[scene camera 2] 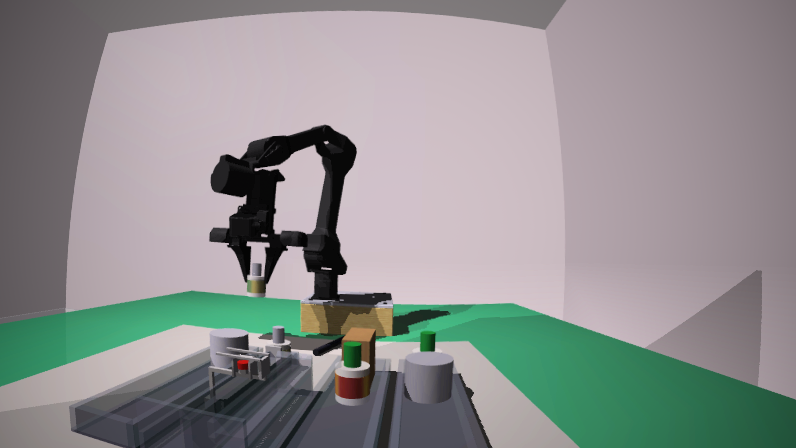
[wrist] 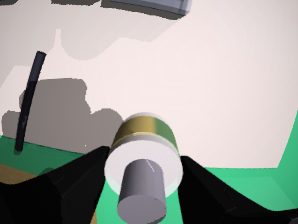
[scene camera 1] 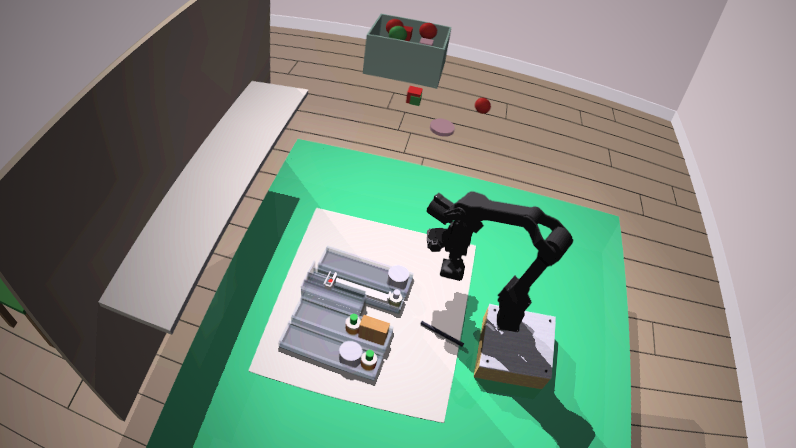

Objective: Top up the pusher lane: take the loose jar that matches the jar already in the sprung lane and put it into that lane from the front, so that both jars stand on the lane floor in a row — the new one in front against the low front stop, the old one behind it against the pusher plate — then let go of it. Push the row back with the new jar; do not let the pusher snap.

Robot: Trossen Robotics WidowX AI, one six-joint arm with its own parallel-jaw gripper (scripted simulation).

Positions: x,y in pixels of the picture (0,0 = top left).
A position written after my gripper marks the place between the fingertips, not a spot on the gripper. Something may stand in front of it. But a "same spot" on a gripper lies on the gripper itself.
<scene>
my gripper: scene camera 2; wrist; scene camera 1 450,268
same spot on my gripper: (wrist: 77,185) = (scene camera 2: 265,262)
</scene>
